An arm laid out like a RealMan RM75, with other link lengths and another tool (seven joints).
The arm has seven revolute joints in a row. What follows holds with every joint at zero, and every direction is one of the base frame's.
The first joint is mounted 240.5 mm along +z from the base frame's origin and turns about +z.
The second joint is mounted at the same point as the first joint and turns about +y.
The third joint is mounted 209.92 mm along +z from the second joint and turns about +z.
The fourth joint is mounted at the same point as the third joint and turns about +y.
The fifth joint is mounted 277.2 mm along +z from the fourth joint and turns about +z.
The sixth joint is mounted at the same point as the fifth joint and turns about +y.
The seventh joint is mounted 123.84 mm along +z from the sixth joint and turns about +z.
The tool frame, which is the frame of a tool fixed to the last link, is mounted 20 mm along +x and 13 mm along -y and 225 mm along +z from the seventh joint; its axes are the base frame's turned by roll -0.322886, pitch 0 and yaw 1.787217 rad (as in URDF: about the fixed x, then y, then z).
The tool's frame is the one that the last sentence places.
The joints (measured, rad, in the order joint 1, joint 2, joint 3, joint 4, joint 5, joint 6, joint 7), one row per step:
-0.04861 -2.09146 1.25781 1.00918 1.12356 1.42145 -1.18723
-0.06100 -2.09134 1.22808 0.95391 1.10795 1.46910 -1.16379
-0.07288 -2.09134 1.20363 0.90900 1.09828 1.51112 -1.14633
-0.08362 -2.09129 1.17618 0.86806 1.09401 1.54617 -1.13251
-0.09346 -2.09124 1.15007 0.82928 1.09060 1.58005 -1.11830
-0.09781 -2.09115 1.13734 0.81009 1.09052 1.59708 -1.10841
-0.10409 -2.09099 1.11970 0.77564 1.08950 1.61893 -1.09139
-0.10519 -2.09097 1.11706 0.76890 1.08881 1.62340 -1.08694
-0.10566 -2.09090 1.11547 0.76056 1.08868 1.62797 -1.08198
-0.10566 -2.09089 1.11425 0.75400 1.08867 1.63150 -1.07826
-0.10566 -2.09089 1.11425 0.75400 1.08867 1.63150 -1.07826
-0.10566 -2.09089 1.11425 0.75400 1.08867 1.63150 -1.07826
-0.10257 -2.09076 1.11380 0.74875 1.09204 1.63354 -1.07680
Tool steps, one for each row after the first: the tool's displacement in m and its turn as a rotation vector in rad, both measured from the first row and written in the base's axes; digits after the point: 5 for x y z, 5 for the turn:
-0.00481 -0.00564 0.00538 0.00494 -0.03163 -0.00454
-0.00706 -0.01122 0.00947 0.00728 -0.05830 -0.01247
-0.01101 -0.01515 0.01403 0.01233 -0.08059 -0.01386
-0.01438 -0.01928 0.01847 0.01848 -0.10188 -0.01632
-0.01610 -0.02175 0.02019 0.02254 -0.10998 -0.01885
-0.02058 -0.02491 0.02154 0.02856 -0.12270 -0.01621
-0.02122 -0.02569 0.02170 0.03014 -0.12497 -0.01658
-0.02236 -0.02685 0.02104 0.03008 -0.12708 -0.01584
-0.02341 -0.02782 0.02047 0.02987 -0.12881 -0.01477
-0.02341 -0.02782 0.02047 0.02987 -0.12881 -0.01477
-0.02341 -0.02782 0.02047 0.02987 -0.12881 -0.01477
-0.02589 -0.02921 0.01872 0.02618 -0.12829 -0.00990

